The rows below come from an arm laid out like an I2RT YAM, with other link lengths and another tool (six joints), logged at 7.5 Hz.
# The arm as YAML. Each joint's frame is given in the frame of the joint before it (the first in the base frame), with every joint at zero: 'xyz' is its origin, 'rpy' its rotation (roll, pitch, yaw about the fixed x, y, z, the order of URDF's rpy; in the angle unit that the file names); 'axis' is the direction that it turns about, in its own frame. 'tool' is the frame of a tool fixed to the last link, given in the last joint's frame.
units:
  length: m
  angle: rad
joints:
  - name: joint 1
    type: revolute
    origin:
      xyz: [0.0, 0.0, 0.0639]
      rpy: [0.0, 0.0, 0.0]
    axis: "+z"
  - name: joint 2
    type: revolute
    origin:
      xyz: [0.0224, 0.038, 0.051]
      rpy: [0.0, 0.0, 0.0]
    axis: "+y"
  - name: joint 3
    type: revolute
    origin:
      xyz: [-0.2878, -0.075, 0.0]
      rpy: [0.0, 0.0, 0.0]
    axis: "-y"
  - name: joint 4
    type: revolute
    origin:
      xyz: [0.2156, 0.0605, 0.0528]
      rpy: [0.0, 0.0, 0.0]
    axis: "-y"
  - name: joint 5
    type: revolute
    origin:
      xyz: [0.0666, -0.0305, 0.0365]
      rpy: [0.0, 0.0, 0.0]
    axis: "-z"
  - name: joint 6
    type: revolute
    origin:
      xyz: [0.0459, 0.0, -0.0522]
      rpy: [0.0, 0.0, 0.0]
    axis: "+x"
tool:
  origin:
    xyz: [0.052, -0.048, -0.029]
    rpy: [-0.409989, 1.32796, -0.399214]
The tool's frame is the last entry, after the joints.
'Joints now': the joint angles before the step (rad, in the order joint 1, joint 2, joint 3, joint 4, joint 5, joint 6). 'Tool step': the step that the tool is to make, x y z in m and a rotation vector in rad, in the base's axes. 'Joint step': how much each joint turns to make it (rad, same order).
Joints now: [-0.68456, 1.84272, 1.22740, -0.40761, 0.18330, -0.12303]
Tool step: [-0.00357, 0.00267, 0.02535, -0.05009, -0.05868, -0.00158]
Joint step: [0.00000, -0.07670, -0.00002, 0.00039, 0.00229, 0.00039]
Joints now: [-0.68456, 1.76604, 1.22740, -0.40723, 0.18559, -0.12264]
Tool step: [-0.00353, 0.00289, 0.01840, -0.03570, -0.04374, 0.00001]
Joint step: [0.00002, -0.05684, -0.00001, -0.00036, 0.00001, 0.00001]
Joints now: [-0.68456, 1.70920, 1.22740, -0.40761, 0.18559, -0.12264]
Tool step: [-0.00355, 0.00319, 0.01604, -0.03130, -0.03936, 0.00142]
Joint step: [0.00040, -0.05035, -0.00001, 0.00001, -0.00114, -0.00037]
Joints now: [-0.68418, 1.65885, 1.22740, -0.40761, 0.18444, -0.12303]
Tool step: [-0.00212, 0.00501, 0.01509, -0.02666, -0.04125, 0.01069]
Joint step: [0.00571, -0.04921, 0.00000, -0.00038, -0.00725, 0.00000]
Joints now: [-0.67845, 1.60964, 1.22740, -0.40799, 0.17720, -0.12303]
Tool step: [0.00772, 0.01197, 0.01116, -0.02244, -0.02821, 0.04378]
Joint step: [0.04273, -0.03588, -0.00004, 0.00039, -0.00038, -0.00114]
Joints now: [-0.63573, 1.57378, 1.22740, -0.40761, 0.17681, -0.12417]
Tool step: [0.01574, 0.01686, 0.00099, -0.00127, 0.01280, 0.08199]
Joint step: [0.06943, -0.00536, -0.00004, -0.01256, -0.00344, -0.01488]
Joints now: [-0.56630, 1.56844, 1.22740, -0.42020, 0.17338, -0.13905]
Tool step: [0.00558, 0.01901, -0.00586, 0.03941, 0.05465, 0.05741]
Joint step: [0.05798, -0.00001, -0.00002, -0.06788, -0.00382, 0.00458]
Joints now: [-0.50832, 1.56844, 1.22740, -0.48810, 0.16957, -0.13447]
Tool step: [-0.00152, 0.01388, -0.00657, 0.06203, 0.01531, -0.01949]
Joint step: [0.03054, 0.00000, -0.00001, -0.05454, -0.00304, 0.06982]
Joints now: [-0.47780, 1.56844, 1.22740, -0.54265, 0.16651, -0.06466]
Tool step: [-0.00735, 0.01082, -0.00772, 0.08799, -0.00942, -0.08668]
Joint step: [0.00649, 0.00001, 0.00002, -0.05227, -0.00800, 0.12589]
